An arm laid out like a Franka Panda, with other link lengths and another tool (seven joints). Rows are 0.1 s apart.
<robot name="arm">
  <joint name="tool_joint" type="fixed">
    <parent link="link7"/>
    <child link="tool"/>
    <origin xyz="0.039 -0.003 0.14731" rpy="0 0.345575 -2.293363"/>
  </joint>
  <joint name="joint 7" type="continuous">
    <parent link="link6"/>
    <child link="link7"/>
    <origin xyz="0.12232 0 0" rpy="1.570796 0 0"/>
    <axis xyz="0 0 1"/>
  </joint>
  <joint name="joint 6" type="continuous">
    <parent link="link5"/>
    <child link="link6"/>
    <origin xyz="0 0 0" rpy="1.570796 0 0"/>
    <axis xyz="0 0 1"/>
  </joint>
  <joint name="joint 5" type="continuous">
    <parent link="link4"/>
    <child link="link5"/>
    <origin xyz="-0.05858 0.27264 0" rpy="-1.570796 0 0"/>
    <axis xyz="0 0 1"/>
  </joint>
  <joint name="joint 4" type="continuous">
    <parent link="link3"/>
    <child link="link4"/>
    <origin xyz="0.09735 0 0" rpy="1.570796 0 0"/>
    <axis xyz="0 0 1"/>
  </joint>
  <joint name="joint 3" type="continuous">
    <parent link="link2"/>
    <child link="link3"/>
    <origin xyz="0 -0.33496 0" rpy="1.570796 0 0"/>
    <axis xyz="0 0 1"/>
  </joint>
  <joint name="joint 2" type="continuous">
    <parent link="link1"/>
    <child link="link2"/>
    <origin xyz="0 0 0" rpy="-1.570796 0 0"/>
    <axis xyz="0 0 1"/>
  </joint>
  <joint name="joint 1" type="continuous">
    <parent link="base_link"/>
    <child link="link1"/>
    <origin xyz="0 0 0.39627"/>
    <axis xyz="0 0 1"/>
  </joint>
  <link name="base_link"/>
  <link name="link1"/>
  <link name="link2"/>
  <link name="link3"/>
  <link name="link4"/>
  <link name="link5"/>
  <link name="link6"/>
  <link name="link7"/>
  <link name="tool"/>
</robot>
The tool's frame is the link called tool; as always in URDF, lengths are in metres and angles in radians. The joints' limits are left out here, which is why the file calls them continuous.
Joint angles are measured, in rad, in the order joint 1, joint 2, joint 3, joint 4, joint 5, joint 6, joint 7. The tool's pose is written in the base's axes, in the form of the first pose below.
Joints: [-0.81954, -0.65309, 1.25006, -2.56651, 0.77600, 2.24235, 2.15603]
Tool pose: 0.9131, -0.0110, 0.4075, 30.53; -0.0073, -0.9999, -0.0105, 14.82; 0.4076, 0.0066, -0.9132, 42.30; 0, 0, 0, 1
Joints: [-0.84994, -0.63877, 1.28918, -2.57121, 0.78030, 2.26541, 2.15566]
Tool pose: 0.9161, -0.0148, 0.4007, 30.79; -0.0083, -0.9998, -0.0181, 14.70; 0.4009, 0.0133, -0.9160, 41.52; 0, 0, 0, 1
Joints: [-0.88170, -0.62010, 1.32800, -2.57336, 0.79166, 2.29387, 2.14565]
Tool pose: 0.9168, -0.0132, 0.3992, 31.20; -0.0078, -0.9999, -0.0150, 14.60; 0.3993, 0.0107, -0.9168, 40.84; 0, 0, 0, 1
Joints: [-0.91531, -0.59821, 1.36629, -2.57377, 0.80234, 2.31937, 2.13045]
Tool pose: 0.9187, -0.0071, 0.3949, 31.63; -0.0048, -1.0000, -0.0067, 14.46; 0.3950, 0.0043, -0.9187, 40.18; 0, 0, 0, 1
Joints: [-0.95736, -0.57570, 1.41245, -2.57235, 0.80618, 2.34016, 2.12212]
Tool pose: 0.9233, -0.0042, 0.3840, 32.04; -0.0031, -1.0000, -0.0035, 14.33; 0.3840, 0.0020, -0.9233, 39.40; 0, 0, 0, 1
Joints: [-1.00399, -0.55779, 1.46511, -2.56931, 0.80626, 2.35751, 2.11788]
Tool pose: 0.9286, -0.0006, 0.3710, 32.38; 0.0013, -1.0000, -0.0048, 14.29; 0.3710, 0.0050, -0.9286, 38.57; 0, 0, 0, 1
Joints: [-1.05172, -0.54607, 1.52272, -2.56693, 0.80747, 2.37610, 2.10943]
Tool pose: 0.9328, 0.0097, 0.3602, 32.66; 0.0135, -0.9999, -0.0079, 14.33; 0.3600, 0.0122, -0.9329, 37.71; 0, 0, 0, 1
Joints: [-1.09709, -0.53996, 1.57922, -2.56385, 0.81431, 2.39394, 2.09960]
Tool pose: 0.9355, 0.0196, 0.3529, 32.91; 0.0247, -0.9996, -0.0099, 14.45; 0.3525, 0.0180, -0.9356, 36.90; 0, 0, 0, 1
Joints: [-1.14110, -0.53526, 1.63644, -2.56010, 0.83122, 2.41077, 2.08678]
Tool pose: 0.9377, 0.0275, 0.3463, 33.09; 0.0316, -0.9995, -0.0061, 14.68; 0.3460, 0.0166, -0.9381, 36.06; 0, 0, 0, 1
